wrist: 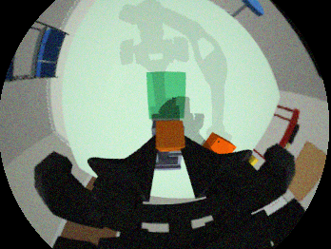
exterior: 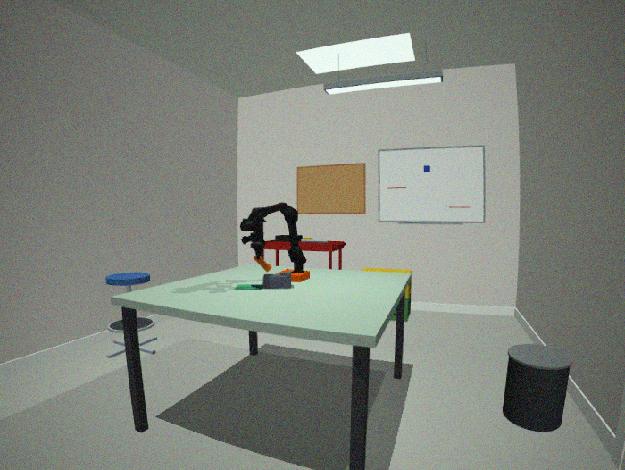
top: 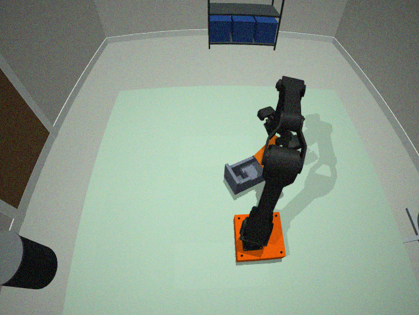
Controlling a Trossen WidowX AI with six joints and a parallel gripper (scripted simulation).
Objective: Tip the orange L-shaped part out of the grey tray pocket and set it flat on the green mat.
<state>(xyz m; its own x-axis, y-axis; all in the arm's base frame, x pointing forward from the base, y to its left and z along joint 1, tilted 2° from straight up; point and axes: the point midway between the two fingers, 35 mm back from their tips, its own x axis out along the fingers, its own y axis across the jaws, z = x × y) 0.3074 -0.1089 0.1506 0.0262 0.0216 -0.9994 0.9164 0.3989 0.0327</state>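
The green mat lies 1 cm ahead of my gripper tip, 5 cm to the right of it and 17 cm below it. From my gripper tip the other things lie so: orange L-shaped part 3 cm behind, 2 cm to the left, 3 cm below.
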